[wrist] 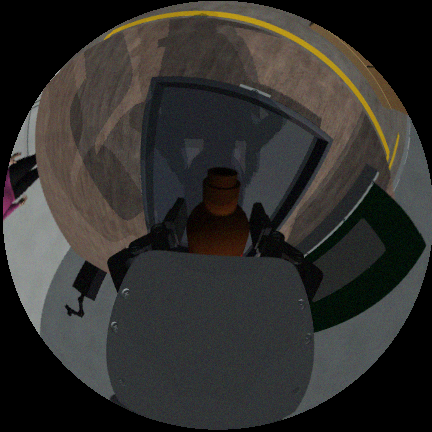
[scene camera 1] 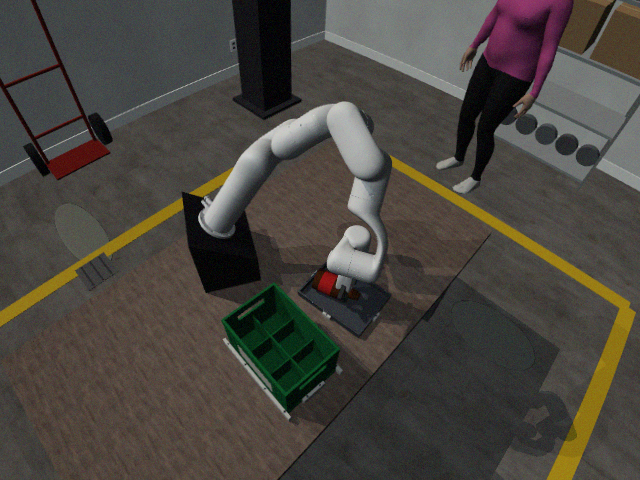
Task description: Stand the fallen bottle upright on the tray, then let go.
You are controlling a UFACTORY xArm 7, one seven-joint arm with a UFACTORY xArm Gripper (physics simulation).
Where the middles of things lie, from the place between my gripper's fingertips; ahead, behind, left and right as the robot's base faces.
Labels:
My gripper is now 3 cm past the brown bottle (wrist: 217, 225) and 2 cm to the left of it.

